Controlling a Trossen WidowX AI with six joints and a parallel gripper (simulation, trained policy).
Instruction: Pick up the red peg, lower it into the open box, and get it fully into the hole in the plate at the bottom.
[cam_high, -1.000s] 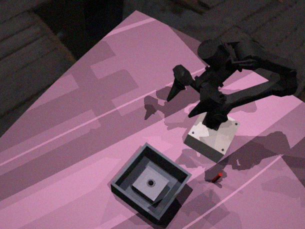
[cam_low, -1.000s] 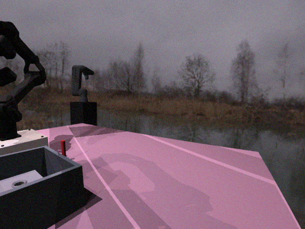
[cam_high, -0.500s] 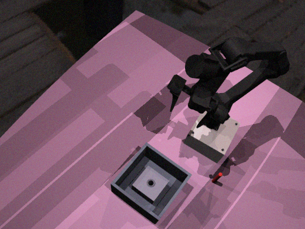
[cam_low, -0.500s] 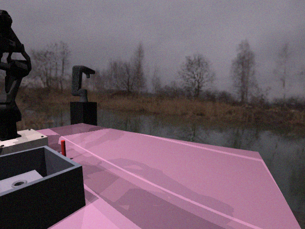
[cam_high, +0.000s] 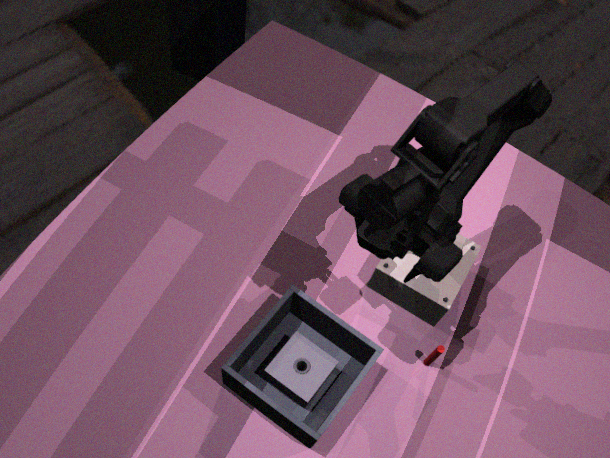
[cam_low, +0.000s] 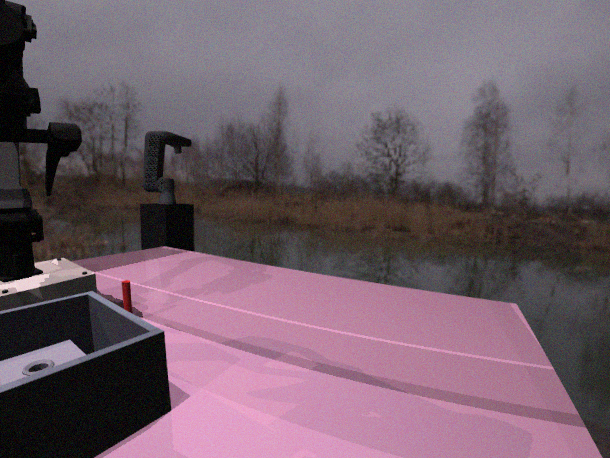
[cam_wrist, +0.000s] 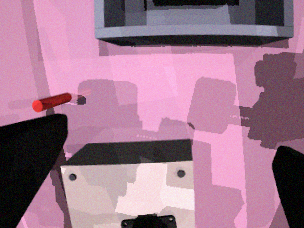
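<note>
Right now the red peg is 190 mm below my gripper tip, 160 mm to the left of it and 20 mm ahead of it. Round my gripper tip: grey box (200 mm below, 150 mm ahead, 40 mm to the right).
</note>
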